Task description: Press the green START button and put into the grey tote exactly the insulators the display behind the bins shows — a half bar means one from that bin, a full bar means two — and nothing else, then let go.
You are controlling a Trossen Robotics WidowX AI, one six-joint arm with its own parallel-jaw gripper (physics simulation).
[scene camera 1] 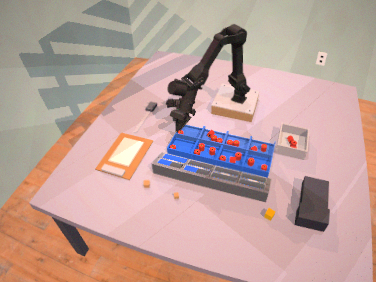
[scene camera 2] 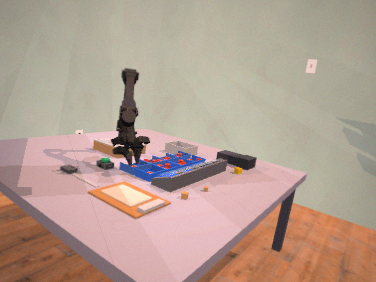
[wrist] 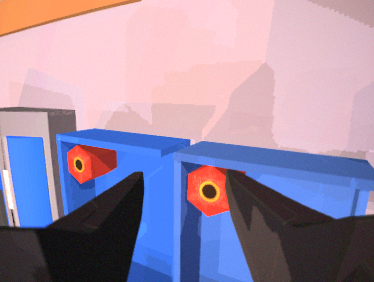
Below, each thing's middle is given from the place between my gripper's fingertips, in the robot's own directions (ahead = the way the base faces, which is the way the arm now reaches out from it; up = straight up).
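Dark box (scene camera 1: 313,213): 8 cm ahead of my hand, 64 cm to the left of it and 1 cm below it. With respect to the grey tote (scene camera 1: 300,135), my gripper is 1 cm higher than the tote, 47 cm to the right of it and 20 cm beyond it.
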